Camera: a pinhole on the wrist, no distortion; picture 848 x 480 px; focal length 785.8 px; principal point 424.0 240.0 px. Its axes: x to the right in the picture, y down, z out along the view. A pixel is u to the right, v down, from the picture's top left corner.
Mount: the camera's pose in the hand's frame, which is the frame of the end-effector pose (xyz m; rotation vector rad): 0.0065 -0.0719 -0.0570 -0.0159 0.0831 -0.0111
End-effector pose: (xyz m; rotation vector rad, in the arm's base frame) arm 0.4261 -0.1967 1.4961 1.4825 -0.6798 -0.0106
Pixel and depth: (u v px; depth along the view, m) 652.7 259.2 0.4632
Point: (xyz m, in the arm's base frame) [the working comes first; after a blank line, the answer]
In the camera's frame: 0.1348 0.0113 0.4632

0.4282 -0.6324 1.4959
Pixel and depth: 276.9 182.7 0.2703
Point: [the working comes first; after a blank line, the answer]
In the camera's frame: -0.0506 -0.0197 0.2703

0.3512 -0.3948 1.3951
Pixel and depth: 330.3 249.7 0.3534
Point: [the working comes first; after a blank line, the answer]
In the camera's frame: -0.0421 0.0044 0.3534

0.3194 -0.4719 1.4196
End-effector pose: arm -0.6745 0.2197 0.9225 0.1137 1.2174 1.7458
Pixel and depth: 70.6 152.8 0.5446
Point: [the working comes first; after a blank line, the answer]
In the camera's frame: -0.2449 -0.0604 0.5446

-0.2153 0.4211 1.1621
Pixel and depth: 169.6 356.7 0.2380
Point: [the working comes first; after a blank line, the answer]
In the camera's frame: -0.0771 0.0353 0.2380

-0.5250 0.3085 1.0113
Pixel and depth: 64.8 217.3 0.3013
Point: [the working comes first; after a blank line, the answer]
In the camera's frame: -0.1377 -0.0087 0.3013

-0.4303 0.3148 1.0363
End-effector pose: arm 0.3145 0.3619 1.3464 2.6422 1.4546 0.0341
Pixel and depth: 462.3 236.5 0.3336
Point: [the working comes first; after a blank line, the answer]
In the camera's frame: 0.0163 -0.0015 0.3336

0.3060 0.4136 1.0643
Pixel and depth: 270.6 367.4 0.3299
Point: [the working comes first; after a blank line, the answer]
In the camera's frame: -0.0644 0.0535 0.3299

0.3101 0.3163 1.0721
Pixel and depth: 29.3 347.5 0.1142
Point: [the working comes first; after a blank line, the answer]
In the camera's frame: -0.0574 0.0156 0.1142

0.2522 0.3498 1.2808
